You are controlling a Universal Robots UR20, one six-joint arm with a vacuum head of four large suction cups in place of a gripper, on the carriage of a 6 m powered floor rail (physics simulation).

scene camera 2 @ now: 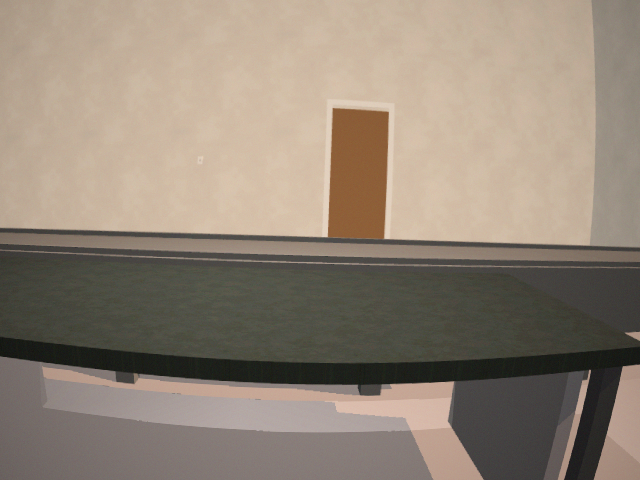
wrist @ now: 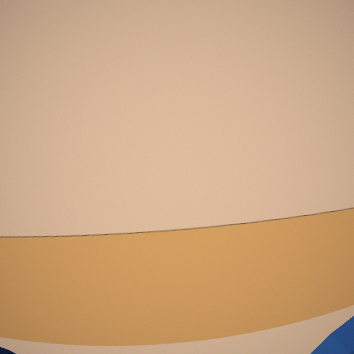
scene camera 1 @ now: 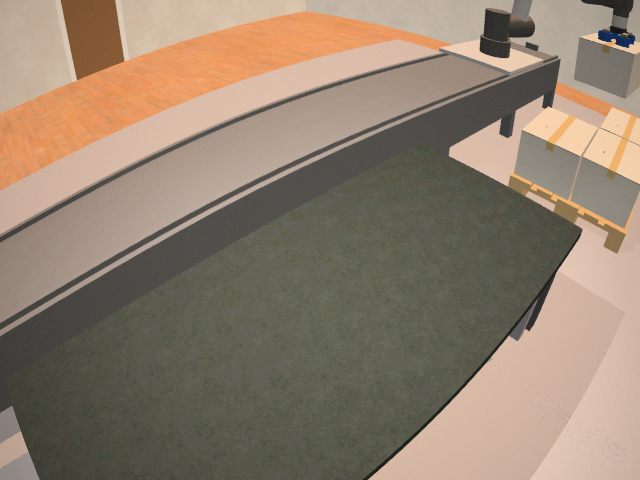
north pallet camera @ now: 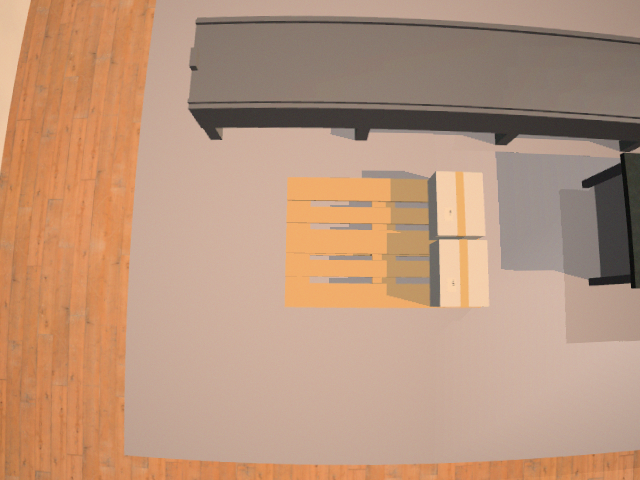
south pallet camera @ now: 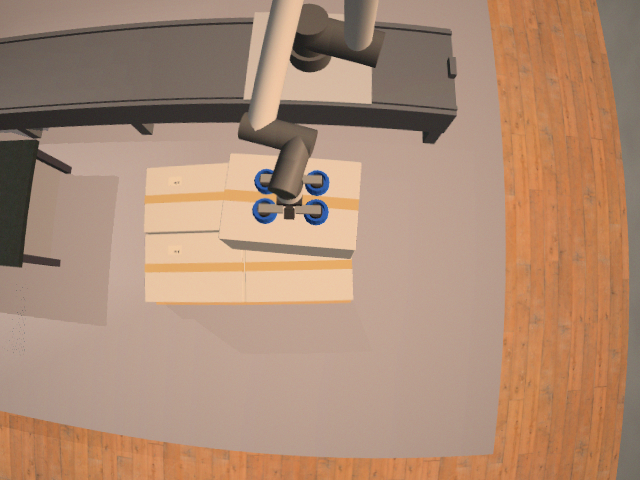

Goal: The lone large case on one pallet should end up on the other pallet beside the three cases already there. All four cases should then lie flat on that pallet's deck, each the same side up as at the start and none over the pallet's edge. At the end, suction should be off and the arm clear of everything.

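Frame: origin at the arm's base, x down, y left, z ahead, level; metres.
Seen in the pictures: hand, its tool point: [wrist: 179, 249]; arm's base, origin of its link: [scene camera 1: 494, 53] [south pallet camera: 310, 54].
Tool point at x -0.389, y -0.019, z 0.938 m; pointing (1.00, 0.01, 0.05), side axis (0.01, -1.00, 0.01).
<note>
Pixels of each thing's top centre, then the offset from my tool point to it. "spot": a spot on its surface instead. Level surfaces: height alone.
- large case, centre of its top: [wrist: 209, 321] [south pallet camera: 290, 200] [scene camera 1: 618, 40] dx -0.033, dy -0.004, dz +0.010 m
- south pallet, a spot on its surface: [scene camera 1: 616, 240] spot: dx +0.881, dy -0.877, dz +0.479 m
- dark table, height of its surface: dx +0.429 m
My suction head [scene camera 1: 616, 38] [south pallet camera: 291, 196] is on the top of the large case [scene camera 1: 602, 67] [south pallet camera: 310, 235] [wrist: 175, 125] and holds it in the air, top face up. The case hangs above the back right part of the south pallet [scene camera 1: 616, 240] and is turned slightly against the cases below. On that pallet stand three cases: back left [scene camera 1: 560, 131] [south pallet camera: 180, 217], front left [scene camera 1: 612, 155] [south pallet camera: 191, 286] and front right [scene camera 1: 628, 124] [south pallet camera: 299, 284]. The held case hides the deck under it. In the wrist view a blue cup [wrist: 340, 337] touches the lower edge.
The north pallet [north pallet camera: 336, 241] bears two smaller cases [north pallet camera: 471, 204] [north pallet camera: 475, 273] at its right end. A dark table [scene camera 1: 310, 310] [scene camera 2: 258, 310] [south pallet camera: 12, 206] stands between the pallets. The rail [scene camera 1: 310, 129] [north pallet camera: 361, 62] [south pallet camera: 129, 67] runs behind, with the arm's carriage [scene camera 1: 465, 50] [south pallet camera: 341, 87] near its south end.
</note>
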